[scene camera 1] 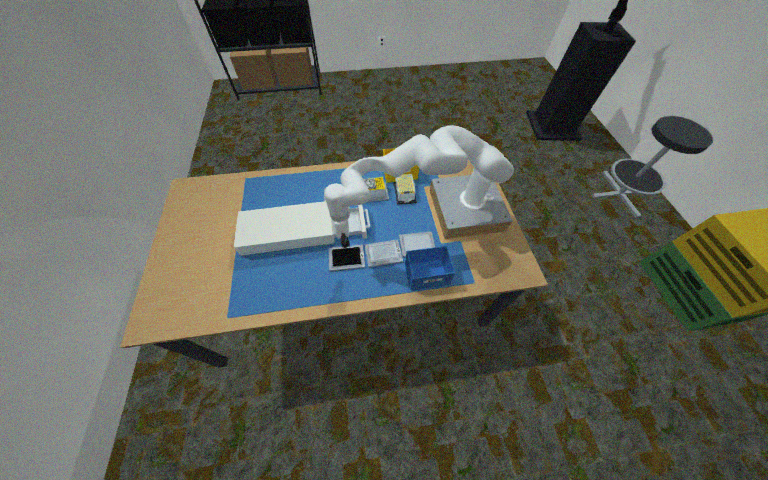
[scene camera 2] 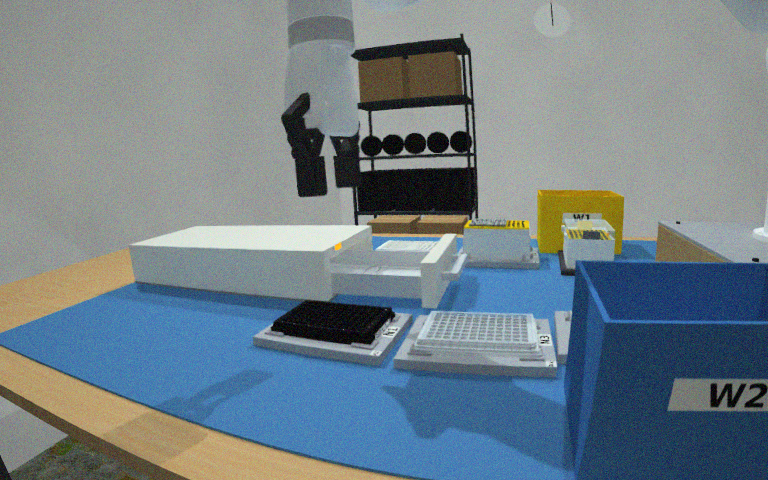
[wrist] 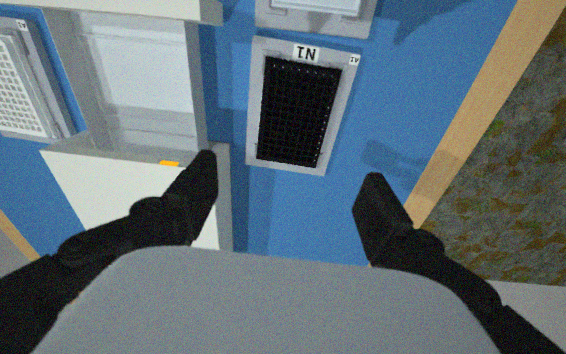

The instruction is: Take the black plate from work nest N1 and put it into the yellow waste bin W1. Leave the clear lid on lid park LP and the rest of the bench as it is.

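Frame: origin at the arm's base, x ahead, y left, z up, level; millimetres.
Seen in the pictures: gripper, fingertip midpoint: (scene camera 1: 345, 237) (scene camera 2: 332, 191) (wrist: 289, 181); arm's base, link origin: (scene camera 1: 472, 200).
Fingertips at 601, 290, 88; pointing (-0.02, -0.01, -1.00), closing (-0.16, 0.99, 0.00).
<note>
Offsets run from my fingertips to a thing's top centre, as dx, dy, dz. "*": to the spot under its first point.
The black plate @[+10, +6, -148] (scene camera 1: 346, 256) (scene camera 2: 333, 320) (wrist: 300, 112) sits flat in the grey work nest N1 @[+10, +6, -158] (scene camera 2: 317, 349) (wrist: 253, 125). My gripper (scene camera 1: 344, 240) (scene camera 2: 330, 189) (wrist: 289, 181) is open and empty, pointing down. It hangs well above the bench near N1, and in the wrist view the plate shows ahead of and between the fingertips. The yellow bin W1 @[-249, -558, -54] (scene camera 1: 390, 176) (scene camera 2: 549, 226) stands at the back, partly hidden by the arm in scene camera 1. A pale grey holder @[-325, -77, -154] (scene camera 1: 416, 242) stands behind the blue bin; I cannot read its label or tell whether it is lid park LP with the clear lid.
A white drawer unit (scene camera 1: 286, 226) (scene camera 2: 243, 254) stands beside N1, its drawer (scene camera 2: 373, 283) (wrist: 145, 75) pulled out. A clear plate @[-163, -22, -148] (scene camera 2: 478, 331) sits in nest N3 beside N1. Blue bin W2 @[-362, +80, -54] (scene camera 1: 428, 268) (scene camera 2: 623, 362) is at the front right. Tip boxes @[-97, -398, -97] (scene camera 2: 497, 243) @[* -277, -347, -131] (scene camera 2: 589, 249) stand near W1.
</note>
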